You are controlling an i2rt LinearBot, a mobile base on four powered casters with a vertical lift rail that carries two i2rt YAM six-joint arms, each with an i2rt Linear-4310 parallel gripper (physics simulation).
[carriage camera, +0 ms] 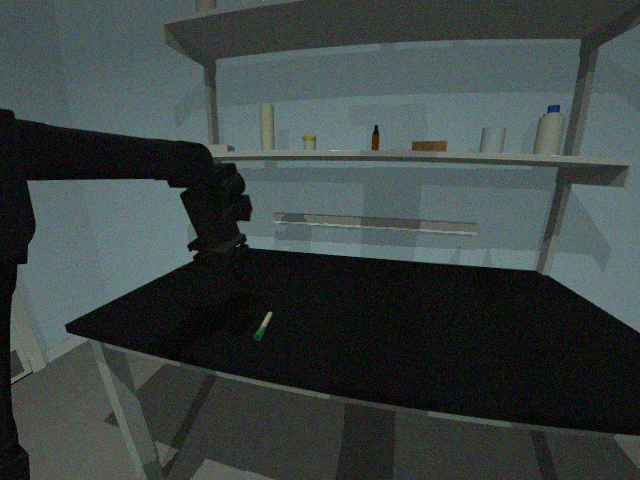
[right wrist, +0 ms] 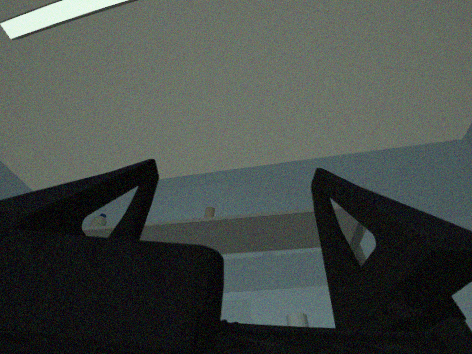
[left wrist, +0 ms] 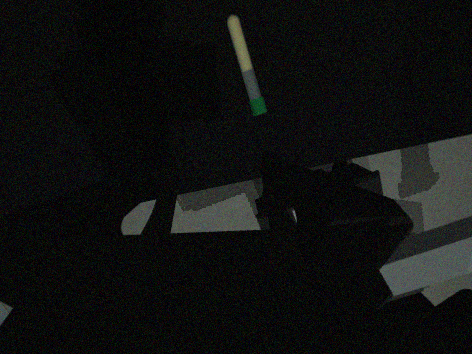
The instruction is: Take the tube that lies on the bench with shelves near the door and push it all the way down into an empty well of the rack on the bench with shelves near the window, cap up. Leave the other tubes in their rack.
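Places are measured from the left arm's base along level axes (x ahead, y left, z up), in metres.
Pixels of known places: left gripper, fingertip midpoint: (carriage camera: 231, 277) (left wrist: 219, 161); right gripper, fingertip midpoint: (right wrist: 234, 172).
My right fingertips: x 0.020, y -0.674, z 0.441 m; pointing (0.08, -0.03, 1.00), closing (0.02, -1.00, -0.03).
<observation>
Ahead of a thing's pixels: the offset from my right fingertips to its top centre. "*": to the spot under its first point. Level surfaces: height alone.
A tube @(dx +0.435, dy +0.488, dz -0.403 m) (carriage camera: 263, 326) (left wrist: 247, 65) with a green cap and a pale yellow lower part lies on its side on the black bench @(dz -0.422 m) (carriage camera: 413, 335). In the carriage view its cap points toward the front edge. My left gripper (carriage camera: 230, 276) (left wrist: 219, 161) is partly open and empty, pointing down above the bench, apart from the tube. In the carriage view it is up and to the left of the tube; its dark fingers are hard to make out. My right gripper (right wrist: 234, 172) is wide open and empty, with ceiling and wall beyond it. The rack does not show.
The lower shelf @(dz +0.016 m) (carriage camera: 351, 157) above the bench carries bottles, jars and an orange-brown box @(* dx +0.766, dy -0.003, dz +0.058 m) (carriage camera: 429, 146). An upper shelf (carriage camera: 361, 28) (right wrist: 270, 232) runs above it. A wall rail (carriage camera: 382, 222) is behind the bench. The bench's front edge is close to the tube.
</observation>
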